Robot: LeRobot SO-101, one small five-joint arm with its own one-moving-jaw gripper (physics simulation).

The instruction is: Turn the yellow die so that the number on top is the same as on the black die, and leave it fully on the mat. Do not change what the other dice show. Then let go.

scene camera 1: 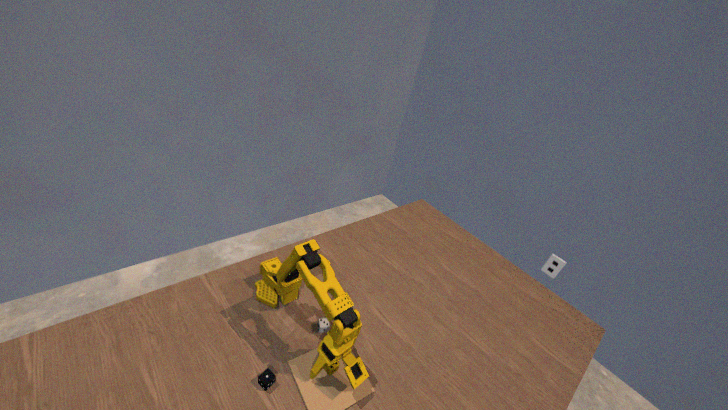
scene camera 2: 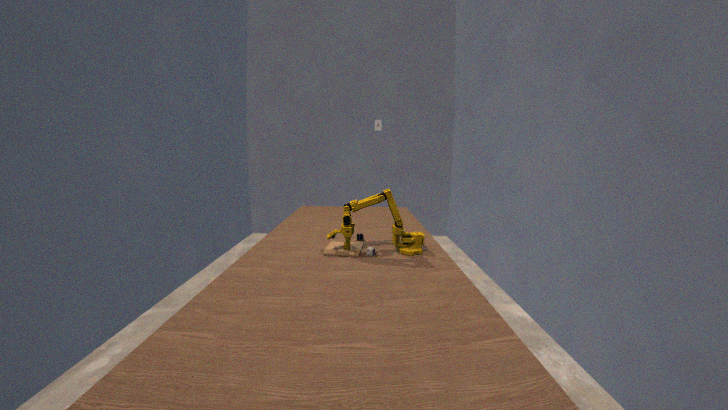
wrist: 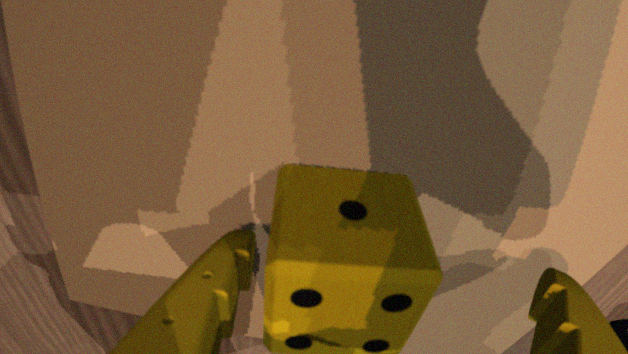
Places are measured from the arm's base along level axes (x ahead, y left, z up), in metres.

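Where they show: hand, tool point: (scene camera 1: 335, 360) (scene camera 2: 348, 248) (wrist: 253, 252); arm's base, link origin: (scene camera 1: 280, 296) (scene camera 2: 404, 250).
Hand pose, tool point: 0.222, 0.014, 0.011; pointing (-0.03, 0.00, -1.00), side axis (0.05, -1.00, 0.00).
Things, the pixels of their centre, and the offset from my tool point, as dx, dy, dz. Level surfaces: height alone.
- yellow die, body centre: (wrist: 340, 262) (scene camera 1: 331, 365) +0.007, -0.016, +0.006
- tan mat, body centre: (wrist: 392, 159) (scene camera 1: 330, 376) (scene camera 2: 343, 248) +0.020, -0.024, -0.009
- black die, body centre: (scene camera 1: 266, 379) (scene camera 2: 360, 237) -0.044, -0.139, +0.002
- white die, body centre: (scene camera 1: 323, 325) (scene camera 2: 370, 251) -0.086, +0.027, +0.002
- wooden table, surface height: dz -0.011
The yellow die (scene camera 1: 332, 365) (wrist: 350, 255) is on the tan mat (scene camera 1: 326, 399) (scene camera 2: 332, 249) (wrist: 115, 100). The wrist view shows its darker face with one pip and its brighter face with four pips; the four-pip face seems uppermost. The black die (scene camera 1: 266, 379) (scene camera 2: 359, 237) (wrist: 620, 331) is on the table beside the mat, and its top seems to show one pip. My gripper (scene camera 1: 336, 379) (scene camera 2: 338, 243) (wrist: 397, 260) is open over the mat, with its jaws on either side of the yellow die. The left jaw in the wrist view is close to it; a wide gap shows at the right.
A white die (scene camera 1: 323, 324) (scene camera 2: 370, 251) stands on the wooden table (scene camera 1: 433, 305) (scene camera 2: 336, 315) between the arm's base (scene camera 1: 275, 285) (scene camera 2: 410, 244) and the mat. The upper arm passes close above it in scene camera 1. The black die is on the opposite side of the mat from scene camera 2.
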